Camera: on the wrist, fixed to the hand. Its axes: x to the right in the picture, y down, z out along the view.
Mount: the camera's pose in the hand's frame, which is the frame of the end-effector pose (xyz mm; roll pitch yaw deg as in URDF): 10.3 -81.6 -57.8 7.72 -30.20 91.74
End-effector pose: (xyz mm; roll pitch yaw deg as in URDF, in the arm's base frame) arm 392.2 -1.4 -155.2 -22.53 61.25 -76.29
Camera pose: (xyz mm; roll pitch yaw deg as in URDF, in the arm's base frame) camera 294.0 -10.5 -174.9 70.01 -5.01 7.69
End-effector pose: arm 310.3 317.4 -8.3 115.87 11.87 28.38
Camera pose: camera 268.8 394.6 -57.6 175.34 -33.46 -55.49
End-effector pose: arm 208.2 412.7 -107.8 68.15 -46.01 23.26
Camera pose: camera 269.9 464.5 -167.9 -89.21 -41.92 -145.47
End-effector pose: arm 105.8 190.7 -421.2 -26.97 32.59 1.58
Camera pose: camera 109.4 91.8 -439.0 41.16 -3.54 91.10
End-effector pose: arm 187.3 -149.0 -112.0 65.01 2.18 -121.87
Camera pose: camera 199.1 -164.0 -210.7 -178.87 -84.74 155.42
